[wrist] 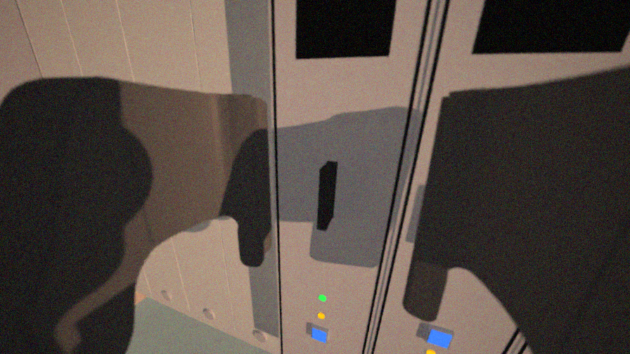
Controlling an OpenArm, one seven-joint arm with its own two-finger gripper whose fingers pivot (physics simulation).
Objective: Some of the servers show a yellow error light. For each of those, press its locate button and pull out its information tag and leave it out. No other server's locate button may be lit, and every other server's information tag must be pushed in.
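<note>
A pale server front (345,85) fills the middle, with a narrow upright black bar (327,196) on it. Below the bar are a green light (322,298), a yellow light (321,315) and a small blue block (320,335). The server to its right (505,69) shows another blue block (440,338) and part of a yellow light (430,352) at the bottom edge. Whether the blue blocks are buttons or tags, I cannot tell. My gripper (337,191) is partly open and empty, its dark fingers apart to either side of the black bar. The right finger hides much of the right server.
A pale ribbed side wall (160,40) with round holes along its lower edge stands at the left, beside a grey strip (250,50). A grey-green surface (185,330) lies at the lower left. Black windows (345,27) (550,25) top both servers. The gripper's shadow falls around the bar.
</note>
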